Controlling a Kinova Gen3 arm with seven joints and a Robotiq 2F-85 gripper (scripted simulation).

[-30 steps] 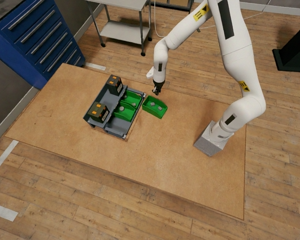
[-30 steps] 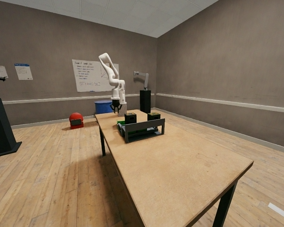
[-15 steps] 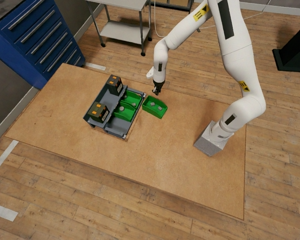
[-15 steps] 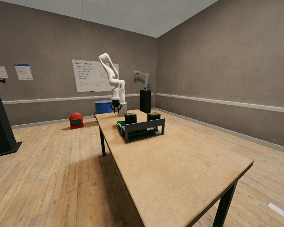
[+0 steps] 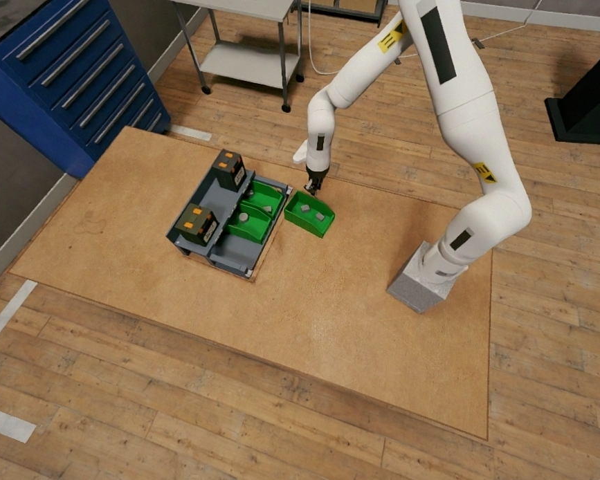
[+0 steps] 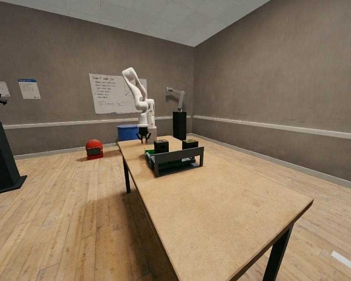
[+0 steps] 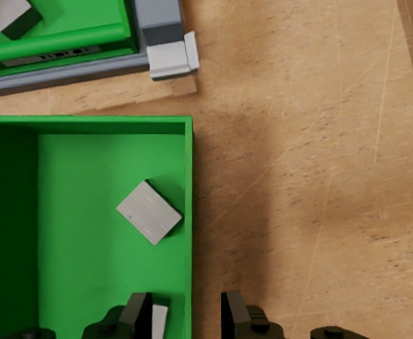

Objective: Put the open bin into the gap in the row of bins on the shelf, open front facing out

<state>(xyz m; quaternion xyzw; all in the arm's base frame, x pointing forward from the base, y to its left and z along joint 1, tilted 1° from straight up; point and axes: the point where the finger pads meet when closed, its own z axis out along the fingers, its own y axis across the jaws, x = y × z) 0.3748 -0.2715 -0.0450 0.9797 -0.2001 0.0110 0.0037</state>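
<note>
Now: the grey part 130 mm below my hand, 40 mm ahead of it and 10 mm to the left of it. Round my hand: grey shelf 280 mm ahead, 110 mm to the left, 80 mm below.
</note>
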